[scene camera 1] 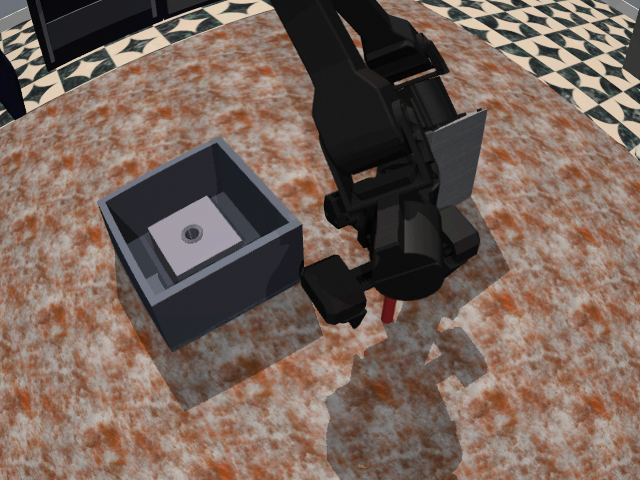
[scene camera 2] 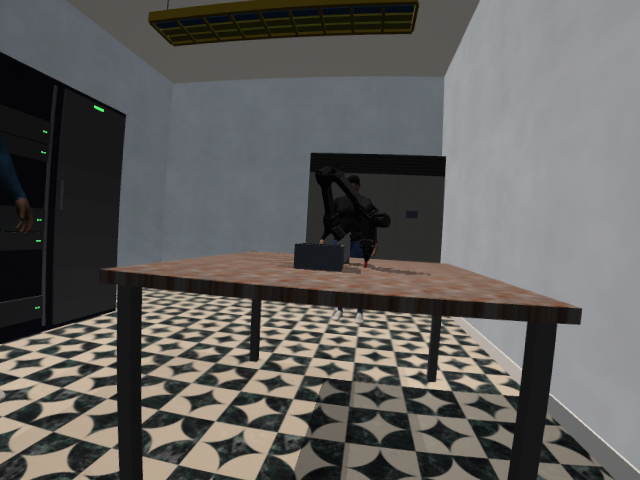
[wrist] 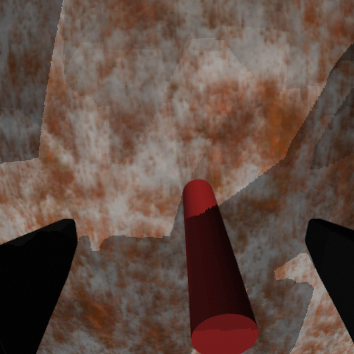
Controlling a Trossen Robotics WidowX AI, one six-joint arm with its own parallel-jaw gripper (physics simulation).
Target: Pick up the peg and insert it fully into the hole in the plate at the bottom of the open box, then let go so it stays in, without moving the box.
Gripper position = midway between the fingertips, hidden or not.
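Note:
My gripper [scene camera 1: 388, 308] is there, and the wrist view shows my gripper [wrist: 194, 231] too. I can see a dark grey box [scene camera 1: 271, 261], and there is the dark grey box [scene camera 2: 328, 257] again, but in the wrist view the box is out of frame. There is also a pale plate [scene camera 1: 193, 238], and scene camera 2 does not show the plate, hidden by the dark grey box.

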